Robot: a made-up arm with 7 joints.
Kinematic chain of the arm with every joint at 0, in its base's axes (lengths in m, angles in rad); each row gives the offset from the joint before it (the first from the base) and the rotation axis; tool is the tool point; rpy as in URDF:
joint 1: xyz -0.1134 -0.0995 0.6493 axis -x
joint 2: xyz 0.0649 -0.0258 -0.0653 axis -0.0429 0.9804 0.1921
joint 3: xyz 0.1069 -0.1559 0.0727 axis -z
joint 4: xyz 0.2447 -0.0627 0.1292 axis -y
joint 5: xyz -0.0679 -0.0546 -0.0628 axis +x
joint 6: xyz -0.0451 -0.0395 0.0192 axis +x
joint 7: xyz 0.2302 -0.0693 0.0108 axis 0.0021 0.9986 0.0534
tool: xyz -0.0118 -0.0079 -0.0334 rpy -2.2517 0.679 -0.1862
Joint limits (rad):
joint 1: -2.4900..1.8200
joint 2: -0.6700..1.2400
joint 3: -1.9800..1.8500
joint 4: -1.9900..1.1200
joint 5: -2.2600..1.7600
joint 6: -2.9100..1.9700
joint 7: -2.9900..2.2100
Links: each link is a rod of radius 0.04 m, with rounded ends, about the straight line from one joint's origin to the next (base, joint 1, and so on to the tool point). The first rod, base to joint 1, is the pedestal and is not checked.
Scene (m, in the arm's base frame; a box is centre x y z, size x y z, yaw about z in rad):
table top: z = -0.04
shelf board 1: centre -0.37 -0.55 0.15 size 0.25 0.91 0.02 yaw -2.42
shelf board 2: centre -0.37 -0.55 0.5 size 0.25 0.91 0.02 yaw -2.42
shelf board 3: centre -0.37 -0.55 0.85 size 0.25 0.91 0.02 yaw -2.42
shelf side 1: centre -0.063 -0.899 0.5 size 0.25 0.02 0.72 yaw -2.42
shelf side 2: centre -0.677 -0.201 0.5 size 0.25 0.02 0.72 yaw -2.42
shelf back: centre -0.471 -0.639 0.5 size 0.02 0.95 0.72 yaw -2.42
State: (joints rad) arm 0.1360 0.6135 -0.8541 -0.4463 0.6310 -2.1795 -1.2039
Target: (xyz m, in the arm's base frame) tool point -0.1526 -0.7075 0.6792
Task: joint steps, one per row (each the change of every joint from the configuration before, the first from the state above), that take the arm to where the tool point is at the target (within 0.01 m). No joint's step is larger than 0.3 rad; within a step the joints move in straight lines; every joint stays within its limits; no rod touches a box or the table.
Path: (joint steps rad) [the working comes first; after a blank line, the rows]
Joints at the target: -0.0482 -0.6419 1.1918 -0.3008 0.7273 -1.9900 -1.0255
Straight joint move there: clear.

1: -0.0263 -0.1793 0.2923 0.0208 0.0138 0.0271 0.0255
2: -0.0263 -0.1794 0.2922 0.0208 0.0137 0.0270 0.0255
3: -0.0263 -0.1793 0.2923 0.0207 0.0138 0.0271 0.0255
4: -0.0263 -0.1794 0.2923 0.0208 0.0138 0.0271 0.0254
5: -0.0263 -0.1793 0.2923 0.0208 0.0137 0.0270 0.0255
6: -0.0263 -0.1793 0.2922 0.0208 0.0138 0.0271 0.0255
7: -0.0264 -0.1794 0.2923 0.0208 0.0137 0.0271 0.0255

